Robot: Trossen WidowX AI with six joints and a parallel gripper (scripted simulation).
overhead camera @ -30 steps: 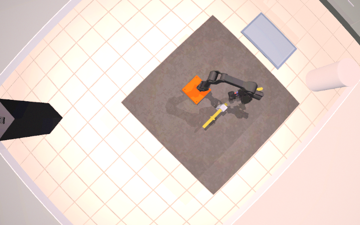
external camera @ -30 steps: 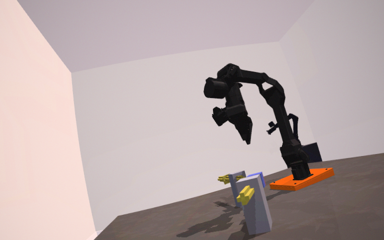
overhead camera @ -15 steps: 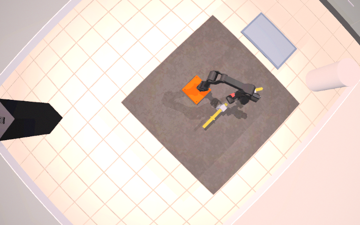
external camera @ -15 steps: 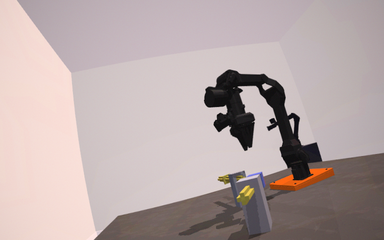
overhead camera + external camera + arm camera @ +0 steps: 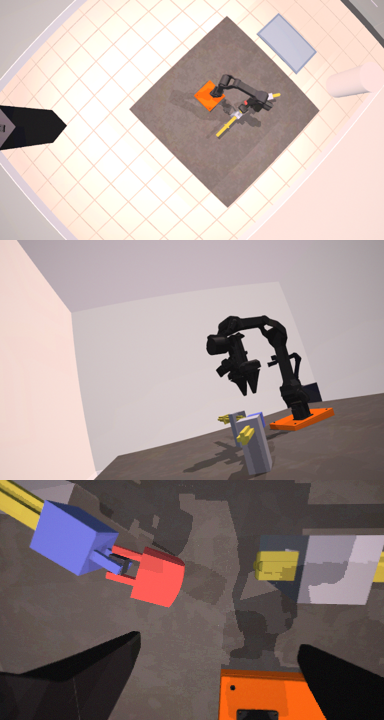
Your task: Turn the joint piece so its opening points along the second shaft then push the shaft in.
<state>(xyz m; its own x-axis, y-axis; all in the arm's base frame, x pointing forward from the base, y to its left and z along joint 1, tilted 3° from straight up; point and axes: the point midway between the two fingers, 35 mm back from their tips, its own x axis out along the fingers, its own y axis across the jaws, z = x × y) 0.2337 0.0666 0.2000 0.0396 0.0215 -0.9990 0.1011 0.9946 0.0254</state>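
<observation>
Now: the red joint piece 80 mm below my gripper tip, 60 mm to the left of it and 30 mm ahead of it.
</observation>
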